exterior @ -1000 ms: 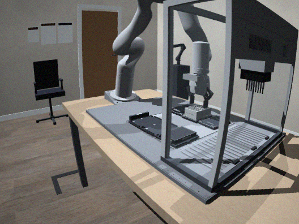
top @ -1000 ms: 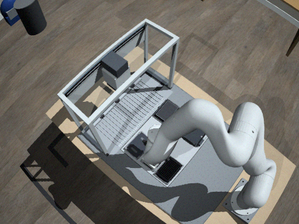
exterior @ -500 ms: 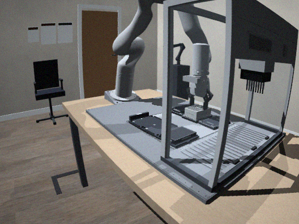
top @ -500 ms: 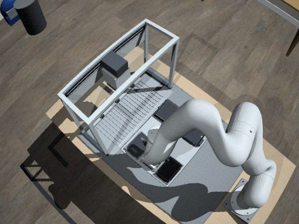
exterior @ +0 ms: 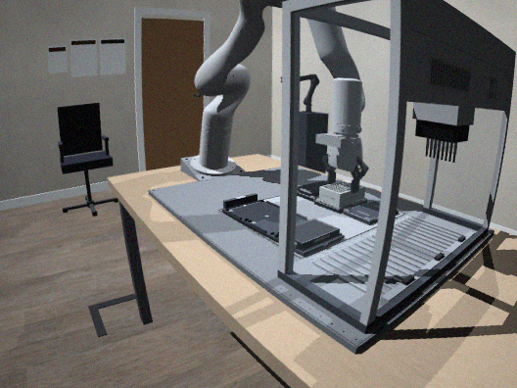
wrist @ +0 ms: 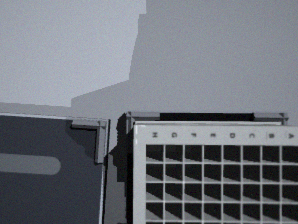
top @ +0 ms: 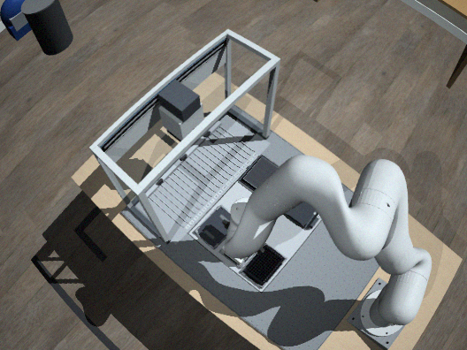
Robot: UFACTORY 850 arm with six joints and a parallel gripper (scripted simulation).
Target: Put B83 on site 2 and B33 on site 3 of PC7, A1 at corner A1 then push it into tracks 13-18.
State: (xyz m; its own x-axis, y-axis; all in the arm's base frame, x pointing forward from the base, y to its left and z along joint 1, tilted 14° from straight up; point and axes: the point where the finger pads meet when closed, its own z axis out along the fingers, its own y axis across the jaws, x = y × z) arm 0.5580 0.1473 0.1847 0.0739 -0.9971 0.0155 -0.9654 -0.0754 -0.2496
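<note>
The nest S2 lies 5 cm below my hand. From my hand the other things lie so: plate carrier PC7 (26 cm to the right, 4 cm below, 3 cm ahead); black plate B38 (11 cm behind, 4 cm below); nest S3 (11 cm ahead, 5 cm below, 1 cm to the left).
</note>
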